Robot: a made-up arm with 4 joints. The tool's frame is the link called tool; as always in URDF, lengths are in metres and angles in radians. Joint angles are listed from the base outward.
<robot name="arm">
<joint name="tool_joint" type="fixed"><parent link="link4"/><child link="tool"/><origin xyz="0.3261 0.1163 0.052" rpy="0 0 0"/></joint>
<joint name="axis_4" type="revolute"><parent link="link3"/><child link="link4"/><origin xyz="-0.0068 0.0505 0.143" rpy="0 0 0"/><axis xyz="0 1 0"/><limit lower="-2.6" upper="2.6"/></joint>
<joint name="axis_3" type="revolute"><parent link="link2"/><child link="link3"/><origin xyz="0.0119 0.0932 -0.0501" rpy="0 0 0"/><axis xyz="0 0 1"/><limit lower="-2.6" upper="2.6"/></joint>
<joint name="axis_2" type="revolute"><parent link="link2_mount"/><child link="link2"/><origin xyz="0.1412 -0.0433 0.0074" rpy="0 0 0"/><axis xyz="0 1 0"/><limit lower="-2.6" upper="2.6"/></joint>
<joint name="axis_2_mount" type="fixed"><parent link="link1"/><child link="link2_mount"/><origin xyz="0.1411 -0.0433 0.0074" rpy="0 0 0"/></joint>
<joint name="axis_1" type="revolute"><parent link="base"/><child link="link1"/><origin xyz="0 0 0.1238" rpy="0 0 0"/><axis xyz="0 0 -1"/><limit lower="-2.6" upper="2.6"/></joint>
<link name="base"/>
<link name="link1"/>
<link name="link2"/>
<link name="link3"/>
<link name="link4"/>
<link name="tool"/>
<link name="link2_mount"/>
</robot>
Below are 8 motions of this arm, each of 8 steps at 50 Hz.
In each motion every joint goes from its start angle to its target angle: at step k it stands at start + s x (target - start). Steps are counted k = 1, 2, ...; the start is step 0. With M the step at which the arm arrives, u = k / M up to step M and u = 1 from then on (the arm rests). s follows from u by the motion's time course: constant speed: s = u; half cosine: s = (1 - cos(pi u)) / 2; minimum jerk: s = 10 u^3 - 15 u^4 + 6 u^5.
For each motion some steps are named. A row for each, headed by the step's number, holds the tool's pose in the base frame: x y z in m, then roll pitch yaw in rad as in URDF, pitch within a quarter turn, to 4 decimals.
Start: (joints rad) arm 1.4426 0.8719 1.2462 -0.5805
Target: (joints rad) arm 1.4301 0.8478 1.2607 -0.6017
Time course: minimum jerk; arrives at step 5
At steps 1, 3, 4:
1: 0.3435 -0.4374 0.3961 0.8232 -0.1514 -0.5124
3: 0.3429 -0.4315 0.4037 0.8168 -0.1750 -0.5073
4: 0.3425 -0.4290 0.4068 0.8141 -0.1848 -0.5050

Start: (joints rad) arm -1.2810 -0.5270 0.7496 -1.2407
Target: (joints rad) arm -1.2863 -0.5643 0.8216 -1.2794
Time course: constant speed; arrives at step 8
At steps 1, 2, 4, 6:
1: -0.1508 0.0569 0.4649 -1.7777 -1.2064 -2.5247
2: -0.1502 0.0527 0.4626 -1.7878 -1.1989 -2.5052
4: -0.1488 0.0442 0.4579 -1.8060 -1.1838 -2.4681
6: -0.1472 0.0359 0.4531 -1.8218 -1.1684 -2.4332

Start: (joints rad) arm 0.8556 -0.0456 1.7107 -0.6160
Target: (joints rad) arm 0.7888 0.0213 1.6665 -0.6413
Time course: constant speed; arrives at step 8
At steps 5, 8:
5: 0.2242 0.0716 0.4654 -0.0047 -0.6314 0.8720
8: 0.2314 0.0693 0.4719 0.0265 -0.6432 0.8618

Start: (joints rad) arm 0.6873 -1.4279 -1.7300 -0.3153
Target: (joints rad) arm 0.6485 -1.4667 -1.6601 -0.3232
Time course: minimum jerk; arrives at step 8
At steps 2, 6, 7, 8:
2: -0.1448 -0.2720 0.3044 1.3908 0.0996 -2.5898
6: -0.1354 -0.2668 0.3146 1.4375 0.0567 -2.5547
7: -0.1344 -0.2661 0.3157 1.4426 0.0520 -2.5511
8: -0.1342 -0.2660 0.3158 1.4436 0.0511 -2.5504

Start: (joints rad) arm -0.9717 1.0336 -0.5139 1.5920
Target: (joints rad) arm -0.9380 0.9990 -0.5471 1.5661
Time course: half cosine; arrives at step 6
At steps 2, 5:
2: -0.0220 0.1979 -0.0940 -2.6238 0.5331 -2.1868
5: -0.0067 0.2034 -0.1031 -2.5957 0.5720 -2.1995

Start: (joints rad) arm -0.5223 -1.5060 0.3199 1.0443
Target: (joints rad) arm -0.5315 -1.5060 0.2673 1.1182
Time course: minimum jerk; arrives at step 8
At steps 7, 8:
7: 0.2946 0.4236 0.2709 -0.2878 -0.3721 0.6564
8: 0.2949 0.4236 0.2707 -0.2867 -0.3711 0.6558

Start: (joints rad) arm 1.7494 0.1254 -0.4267 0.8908
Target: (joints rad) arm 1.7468 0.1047 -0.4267 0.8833
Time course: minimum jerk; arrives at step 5
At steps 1, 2, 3, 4, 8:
1: -0.0412 -0.5641 -0.0252 -0.0953 1.0015 -2.2533
2: -0.0412 -0.5654 -0.0233 -0.0902 0.9948 -2.2483
3: -0.0412 -0.5672 -0.0206 -0.0833 0.9854 -2.2415
4: -0.0412 -0.5685 -0.0186 -0.0785 0.9788 -2.2367
8: -0.0412 -0.5688 -0.0182 -0.0774 0.9773 -2.2357

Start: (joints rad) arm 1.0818 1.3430 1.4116 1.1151
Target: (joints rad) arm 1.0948 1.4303 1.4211 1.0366
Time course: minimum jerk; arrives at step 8
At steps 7, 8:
7: 0.2551 0.0134 0.2371 1.6274 0.1982 1.5090
8: 0.2556 0.0131 0.2374 1.6277 0.1970 1.5077

